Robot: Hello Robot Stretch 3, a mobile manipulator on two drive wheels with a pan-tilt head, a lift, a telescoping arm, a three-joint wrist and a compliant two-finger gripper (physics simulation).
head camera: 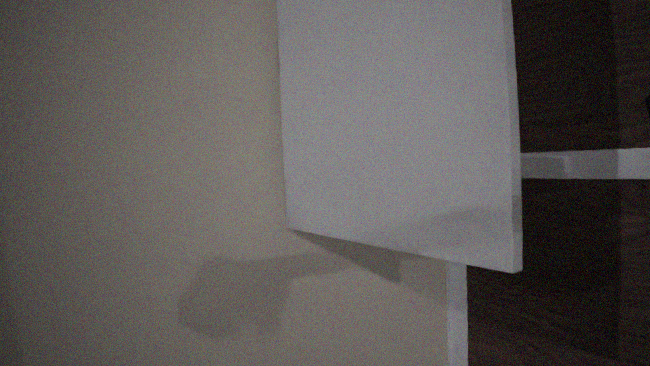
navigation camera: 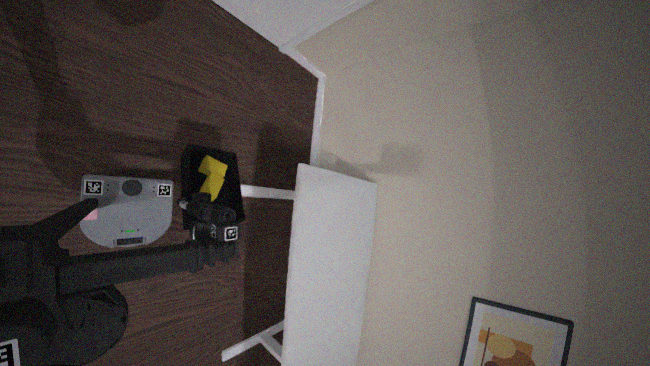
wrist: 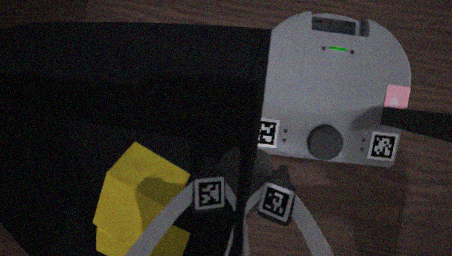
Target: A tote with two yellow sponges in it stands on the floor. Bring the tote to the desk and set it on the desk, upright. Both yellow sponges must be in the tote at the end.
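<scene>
The black tote is upright beside the robot's base, to the left of the desk in the navigation view. One yellow sponge and a second yellow sponge lie in it, touching. My gripper is shut on the tote's side wall, one finger inside and one outside. The tote appears raised off the floor; its height against the desk top is unclear. The white desk stands against the wall, apart from the tote.
The robot's grey base is right beside the tote. A white desk leg reaches out over the floor and is partly behind the tote in the navigation view. A framed picture hangs on the wall.
</scene>
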